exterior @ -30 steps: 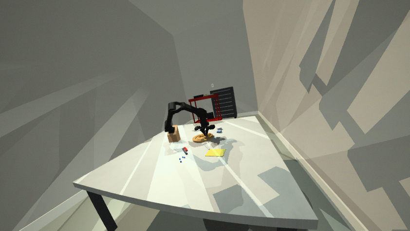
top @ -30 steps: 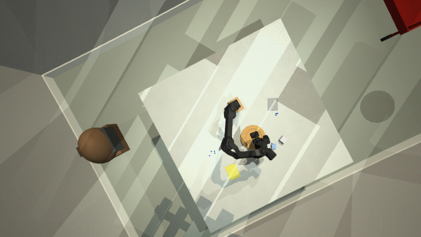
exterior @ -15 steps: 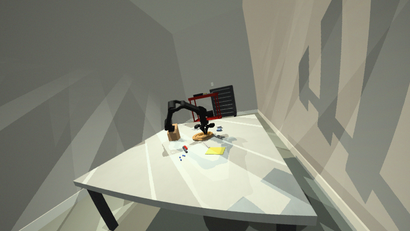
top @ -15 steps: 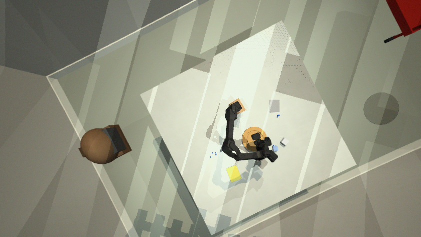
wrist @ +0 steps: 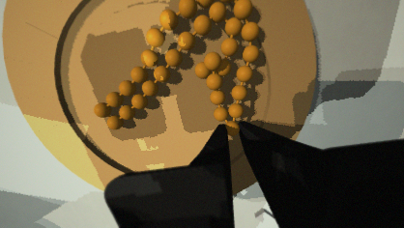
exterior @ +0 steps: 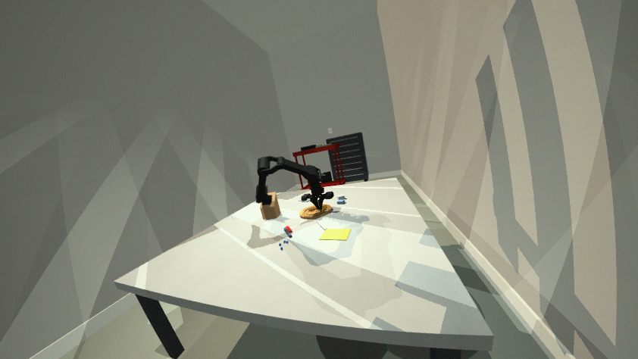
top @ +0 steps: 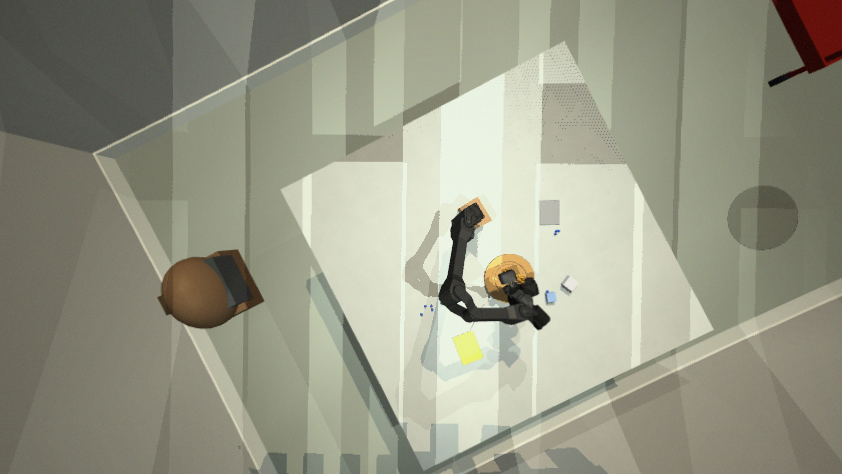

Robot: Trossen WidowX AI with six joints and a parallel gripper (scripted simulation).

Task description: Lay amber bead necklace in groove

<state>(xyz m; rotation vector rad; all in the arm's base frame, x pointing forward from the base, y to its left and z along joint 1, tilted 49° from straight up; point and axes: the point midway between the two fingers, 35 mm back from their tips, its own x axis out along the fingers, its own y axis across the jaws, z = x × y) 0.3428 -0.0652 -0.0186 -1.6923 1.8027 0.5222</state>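
Right now my gripper tip is 40 mm past the round bead board, 30 mm to the right of it and 20 mm above it. From my gripper tip the other things lie so: light blue cube 130 mm to the left, 110 mm ahead, 10 mm below; red-handled tool 200 mm to the right, 130 mm behind, 10 mm below; white cube 230 mm to the left, 100 mm ahead, 10 mm below.
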